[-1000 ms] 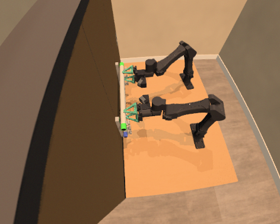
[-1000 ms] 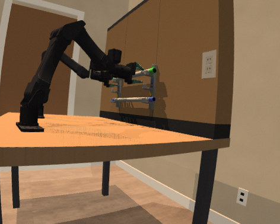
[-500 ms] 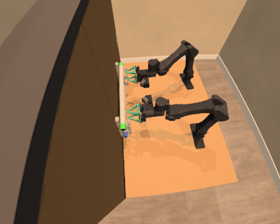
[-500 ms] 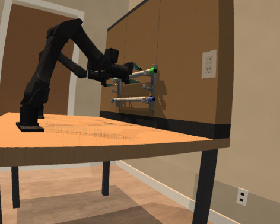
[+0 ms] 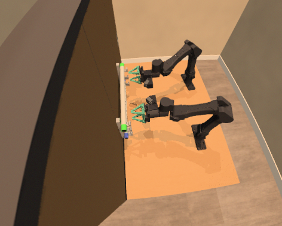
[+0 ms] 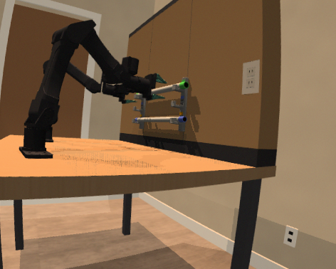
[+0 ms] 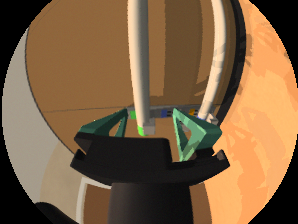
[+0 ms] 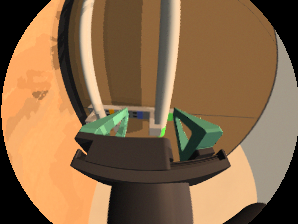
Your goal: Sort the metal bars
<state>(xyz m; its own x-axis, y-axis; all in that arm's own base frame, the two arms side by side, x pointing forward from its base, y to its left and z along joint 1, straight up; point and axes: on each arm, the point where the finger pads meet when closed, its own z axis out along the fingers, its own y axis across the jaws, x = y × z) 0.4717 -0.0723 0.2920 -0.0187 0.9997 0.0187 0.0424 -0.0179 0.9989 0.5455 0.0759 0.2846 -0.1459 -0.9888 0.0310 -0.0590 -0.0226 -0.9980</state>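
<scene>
Right now my left hand is 7 cm short of the blue-ended bar, 15 cm to the left of it and 14 cm above it. The rest, counted from my left hand: wall socket 16 cm ahead, 70 cm to the right, 1 cm above; then brown wall panel 17 cm ahead, 14 cm to the right, 13 cm above; then green-ended bar 7 cm ahead, 15 cm to the right, 1 cm above.
The blue-ended bar is 4 cm ahead of my right hand, 15 cm to the left of it and 13 cm below it. Round my right hand: wall socket 13 cm ahead, 40 cm to the right, 2 cm above; brown wall panel 13 cm ahead, 16 cm to the left, 14 cm above; green-ended bar 4 cm ahead, 15 cm to the left, 2 cm above.
</scene>
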